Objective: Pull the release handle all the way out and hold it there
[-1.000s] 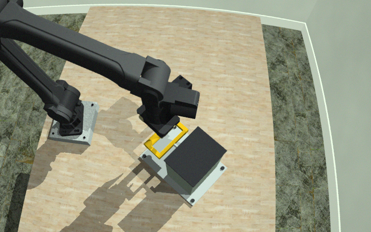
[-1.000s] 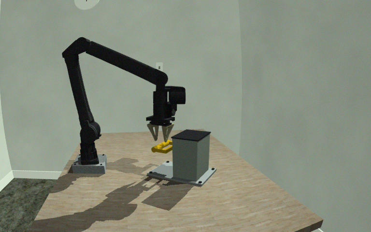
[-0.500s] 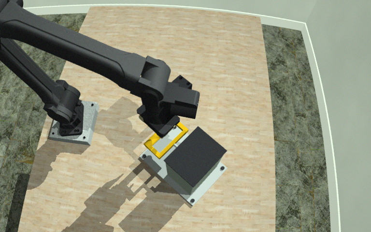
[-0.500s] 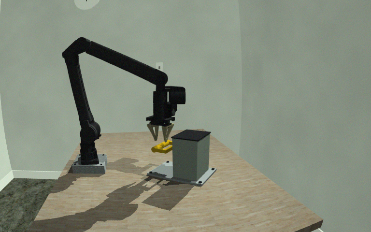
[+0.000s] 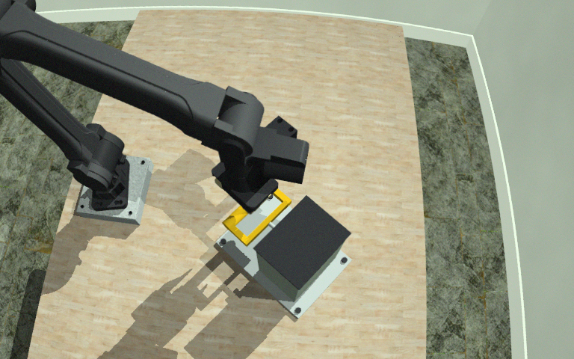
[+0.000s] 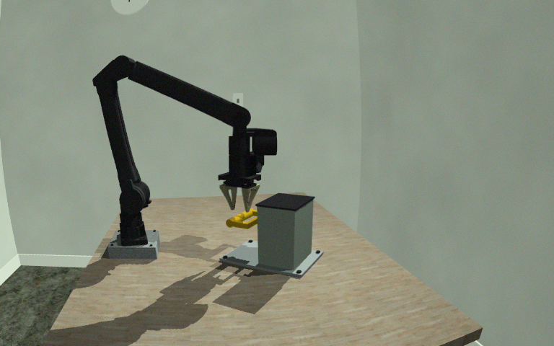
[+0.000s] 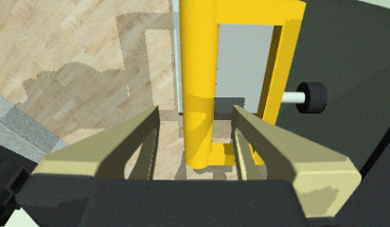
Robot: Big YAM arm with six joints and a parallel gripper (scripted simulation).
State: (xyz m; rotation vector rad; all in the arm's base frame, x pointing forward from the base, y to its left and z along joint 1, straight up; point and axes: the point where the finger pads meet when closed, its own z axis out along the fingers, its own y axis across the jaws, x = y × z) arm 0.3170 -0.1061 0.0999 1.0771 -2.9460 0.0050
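The release handle lies 4 cm to the right of my hand, 4 cm ahead of it and 3 cm below it. The rest, counted from my hand: bolted base plate: 13 cm below, 7 cm to the right, 6 cm ahead.
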